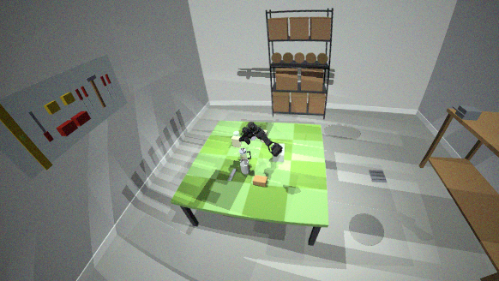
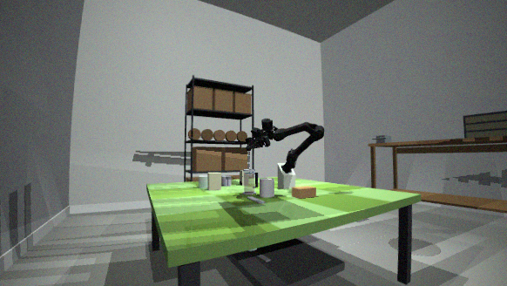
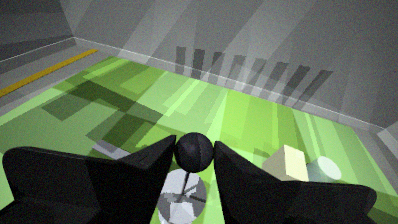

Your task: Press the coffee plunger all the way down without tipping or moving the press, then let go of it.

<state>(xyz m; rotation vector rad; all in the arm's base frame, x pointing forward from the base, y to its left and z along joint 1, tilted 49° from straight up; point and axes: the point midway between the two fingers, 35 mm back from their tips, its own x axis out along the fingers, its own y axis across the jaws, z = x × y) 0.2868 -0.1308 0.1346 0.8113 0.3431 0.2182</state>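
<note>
My gripper tip is 2 cm past the coffee press and 13 cm above it. From my gripper tip the other things lie so: orange-brown box 18 cm behind, 27 cm to the left, 24 cm below.
</note>
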